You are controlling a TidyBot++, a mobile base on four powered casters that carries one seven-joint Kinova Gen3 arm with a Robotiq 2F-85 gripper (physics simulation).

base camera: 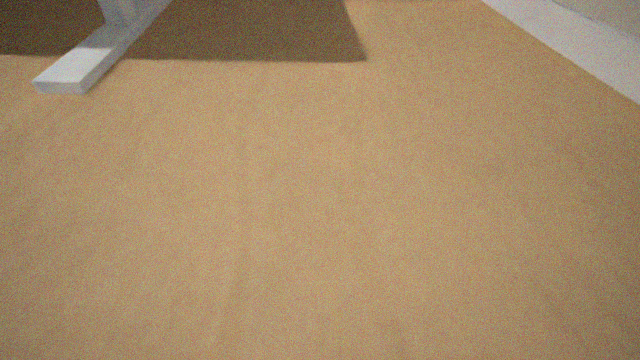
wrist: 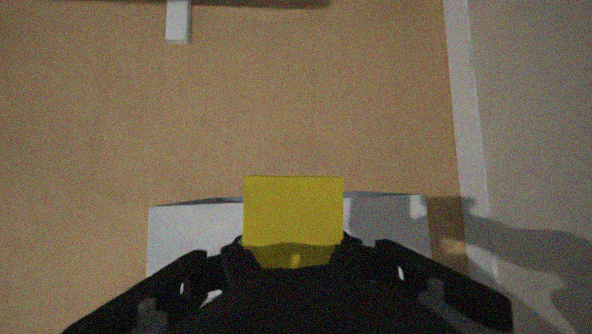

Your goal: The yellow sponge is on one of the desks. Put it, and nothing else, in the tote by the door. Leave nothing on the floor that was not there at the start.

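Places are measured from the arm's base along level axes (x right, y ahead, z up), in millimetres.
Pixels of known places: gripper, fingertip midpoint: (wrist: pixel 291 238).
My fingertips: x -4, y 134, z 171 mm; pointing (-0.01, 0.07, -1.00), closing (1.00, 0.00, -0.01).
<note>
Ahead of a thing's pixels: the offset from my fingertips to its top centre. "spot": to the spot under its first point. Level surfaces: height alone.
The yellow sponge {dx +0, dy +1, dz +46 mm} (wrist: pixel 293 207) is in my gripper (wrist: pixel 291 238), at the lower middle of the wrist view. The black fingers are shut on its left and right sides, and its far part sticks out beyond them. It is held up above the pale flat top of my base (wrist: pixel 195 225), which shows behind it. The sponge and the gripper do not show in the base camera view. The tote and the door do not show in either view.
A white desk foot {spot: dx -417, dy +701, dz -542 mm} (base camera: pixel 72 65) (wrist: pixel 177 22) stands on the tan floor {dz -567 mm} (base camera: pixel 320 200) (wrist: pixel 300 100), ahead and to the left. A dark shadow lies around it. A white baseboard (base camera: pixel 575 45) (wrist: pixel 462 100) and a grey wall (wrist: pixel 540 125) run along the right.
</note>
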